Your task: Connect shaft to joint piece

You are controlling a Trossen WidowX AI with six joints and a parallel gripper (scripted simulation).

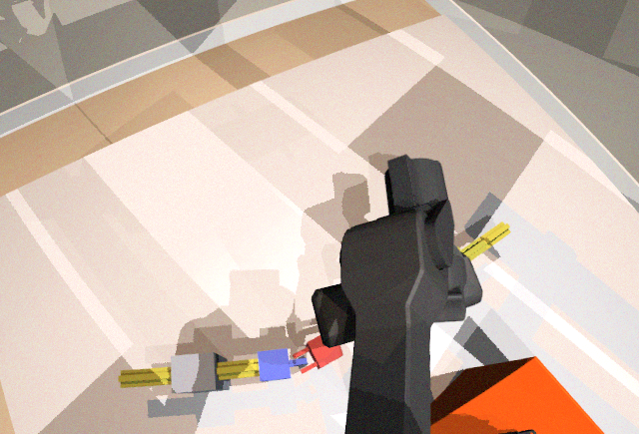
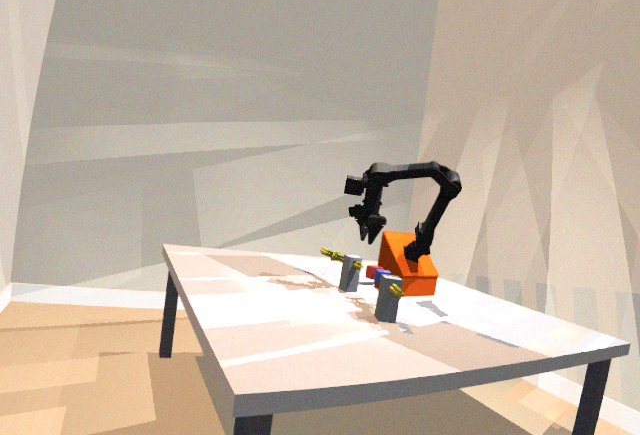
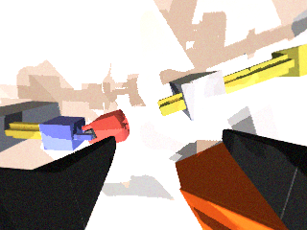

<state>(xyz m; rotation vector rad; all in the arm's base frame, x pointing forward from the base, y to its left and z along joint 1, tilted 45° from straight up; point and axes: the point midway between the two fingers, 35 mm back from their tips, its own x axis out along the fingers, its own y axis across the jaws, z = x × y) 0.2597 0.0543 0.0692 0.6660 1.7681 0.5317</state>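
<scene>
The red square joint piece is 1 cm behind my gripper tip, 8 cm to the left of it and 9 cm below it.
</scene>
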